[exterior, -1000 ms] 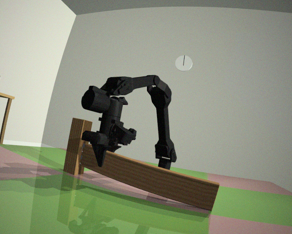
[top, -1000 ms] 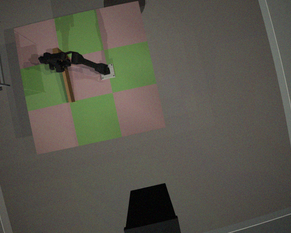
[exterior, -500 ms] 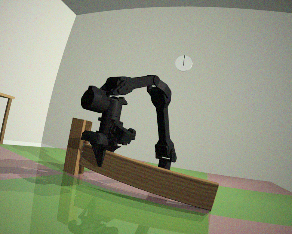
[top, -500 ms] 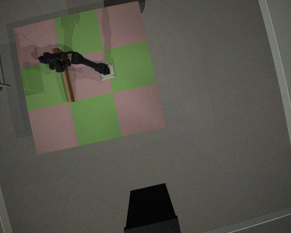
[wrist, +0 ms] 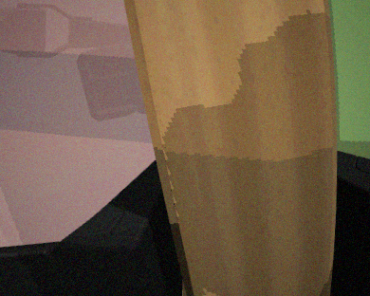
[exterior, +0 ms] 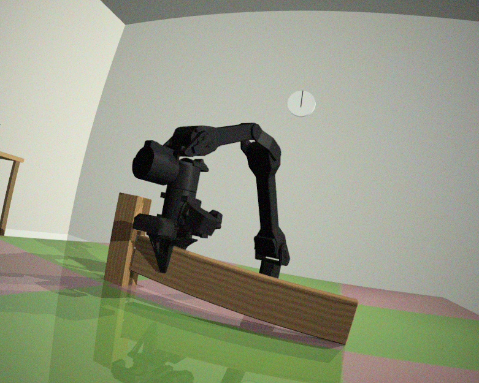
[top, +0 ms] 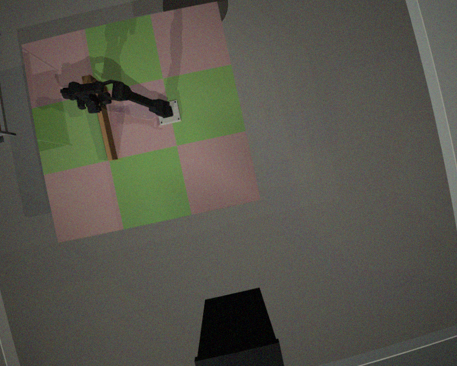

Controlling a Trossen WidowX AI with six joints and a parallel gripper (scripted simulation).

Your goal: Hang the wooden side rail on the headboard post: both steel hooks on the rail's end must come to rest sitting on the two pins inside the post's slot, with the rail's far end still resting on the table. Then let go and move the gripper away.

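Right now my gripper tip is 10 cm to the left of the headboard post and 4 cm below it.
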